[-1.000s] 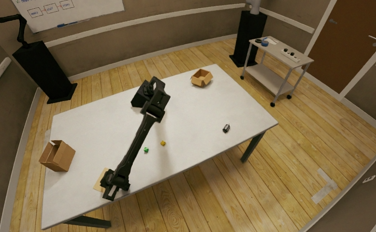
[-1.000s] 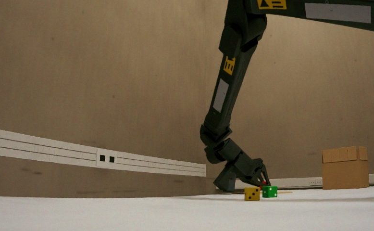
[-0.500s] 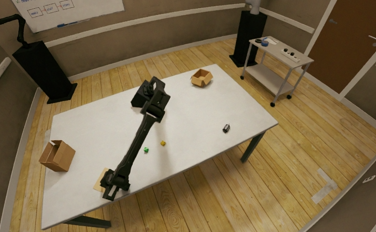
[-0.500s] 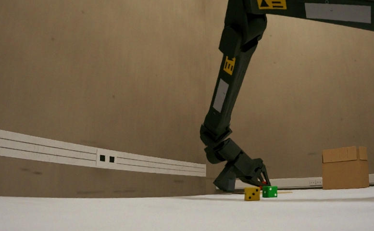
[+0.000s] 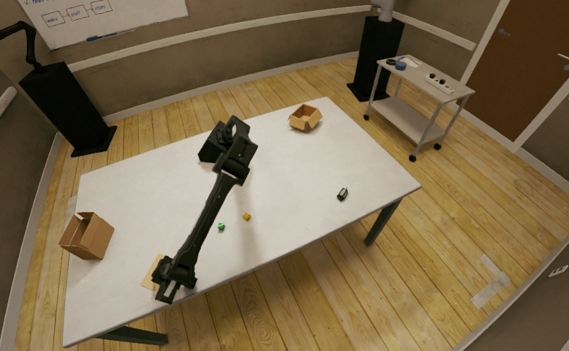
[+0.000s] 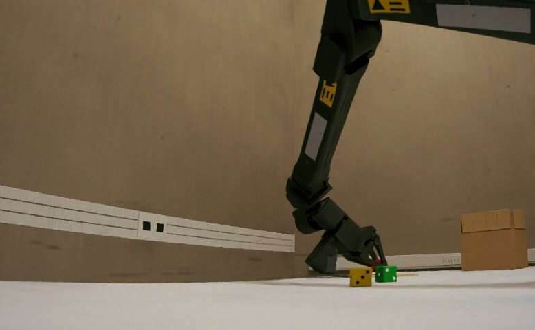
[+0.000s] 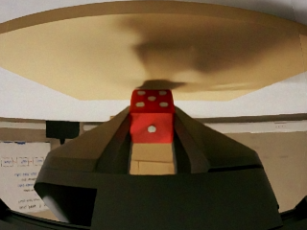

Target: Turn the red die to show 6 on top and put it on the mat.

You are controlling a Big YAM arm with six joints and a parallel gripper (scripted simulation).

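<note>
Right now my hand is right at the red die. From my hand the other things lie so: tan mat (20 mm below, 10 mm to the left, 10 mm ahead); green die (260 mm to the left, 160 mm behind, 10 mm below); cardboard box (320 mm to the right, 180 mm behind, 40 mm above).
</note>
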